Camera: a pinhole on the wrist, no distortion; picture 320 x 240 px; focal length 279.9 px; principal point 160.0 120.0 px. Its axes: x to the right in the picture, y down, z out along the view. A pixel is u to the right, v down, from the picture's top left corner.
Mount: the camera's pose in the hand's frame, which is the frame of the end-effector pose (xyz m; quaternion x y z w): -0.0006 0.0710 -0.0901 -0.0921 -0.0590 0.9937 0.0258
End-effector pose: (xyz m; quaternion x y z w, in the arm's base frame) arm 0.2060 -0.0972 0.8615 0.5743 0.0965 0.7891 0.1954
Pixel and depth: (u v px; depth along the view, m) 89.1 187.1 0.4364
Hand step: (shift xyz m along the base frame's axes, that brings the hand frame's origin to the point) 0.3354 0.0650 0.0965
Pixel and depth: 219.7 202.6 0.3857
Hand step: 0.3007 -0.0122 -0.0843
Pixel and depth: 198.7 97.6 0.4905
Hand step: 0.3897 -0.1466 0.0086
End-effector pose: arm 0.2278 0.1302 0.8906 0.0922 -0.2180 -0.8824 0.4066
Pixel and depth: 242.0 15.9 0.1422
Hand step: 0.1013 0.0014 0.0919
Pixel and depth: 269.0 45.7 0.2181
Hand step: 0.1147 0.0654 0.1501
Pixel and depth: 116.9 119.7 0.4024
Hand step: -0.0821 0.0955 0.2887
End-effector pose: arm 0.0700 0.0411 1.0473 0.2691 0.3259 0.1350 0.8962
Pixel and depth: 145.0 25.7 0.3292
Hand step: 0.1232 0.0025 0.2613
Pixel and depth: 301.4 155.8 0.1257
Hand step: -0.0557 -0.0071 0.0824
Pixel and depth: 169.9 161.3 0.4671
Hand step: 0.1560 -0.2242 0.2544
